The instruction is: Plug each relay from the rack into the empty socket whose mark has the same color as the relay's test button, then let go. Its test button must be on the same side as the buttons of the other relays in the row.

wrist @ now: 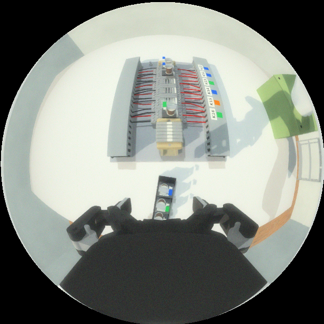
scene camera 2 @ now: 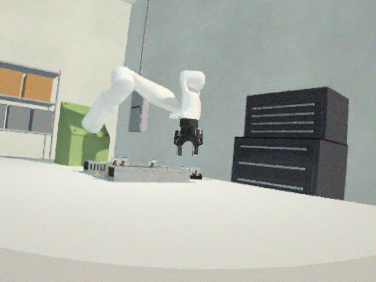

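Seen in the pictures: gripper, fingertip midpoint: (scene camera 2: 186, 155); arm's base, link origin: (scene camera 2: 90, 125).
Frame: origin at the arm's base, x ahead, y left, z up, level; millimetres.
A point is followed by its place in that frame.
Observation:
My gripper (scene camera 2: 187, 153) {y 378, x 311, z -97 mm} (wrist: 161, 204) is open and empty, above the black rack (scene camera 2: 196, 177) {y 428, x 314, z -181 mm} (wrist: 167, 178). In the wrist view the rack holds a relay with a blue button (wrist: 164, 189), a relay with a green button (wrist: 161, 205) and a third relay (wrist: 159, 216), partly hidden by the gripper, its button colour not visible. The visible rack buttons are on the right. Seated relays stand at K16 (wrist: 171, 109) and at the far end (wrist: 169, 70) of the row, buttons on the left. The sockets beside K13 green (wrist: 211, 83), K14 blue (wrist: 214, 92) and K15 orange (wrist: 216, 103) look empty.
Grey wire ducts (wrist: 124, 110) (wrist: 218, 125) flank the row, with red and black wires between. A beige terminal block (wrist: 170, 145) ends the row nearest the rack. A green bin (scene camera 2: 80, 140) {y -37, x 69, z -74 mm} (wrist: 282, 107) stands to one side. Dark drawer cabinets (scene camera 2: 280, 165) stand at the right in the scene view.

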